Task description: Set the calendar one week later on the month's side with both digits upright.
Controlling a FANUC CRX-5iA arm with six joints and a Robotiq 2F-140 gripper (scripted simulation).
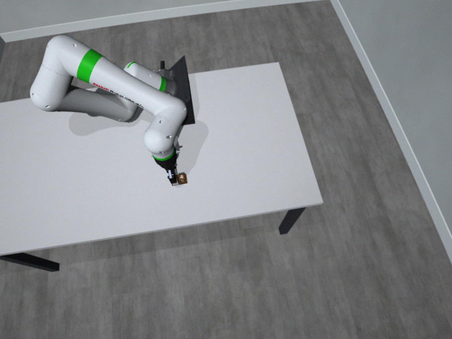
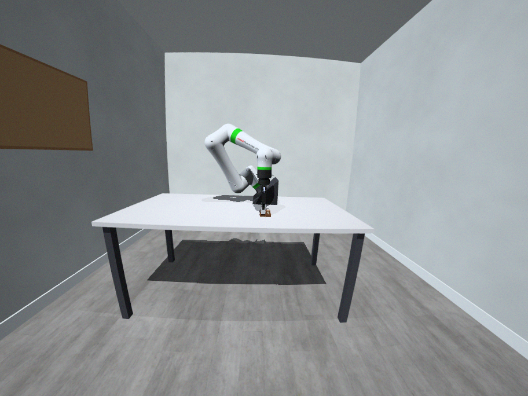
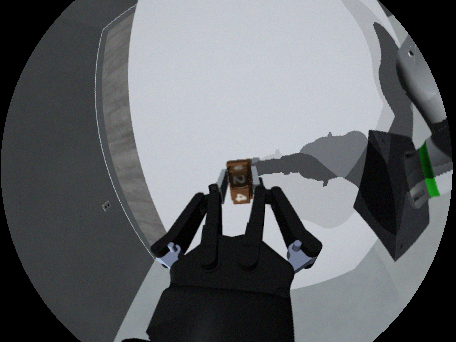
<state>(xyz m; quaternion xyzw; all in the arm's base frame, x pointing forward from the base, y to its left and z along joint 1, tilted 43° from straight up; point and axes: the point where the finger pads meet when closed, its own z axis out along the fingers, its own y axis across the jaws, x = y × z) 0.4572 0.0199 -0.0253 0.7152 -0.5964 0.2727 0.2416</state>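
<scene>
Now: hand 30 mm to the right of the brown cube and 30 mm above it. From my hand the other things lie so: brown wooden tray 20 mm to the left, 40 mm below.
</scene>
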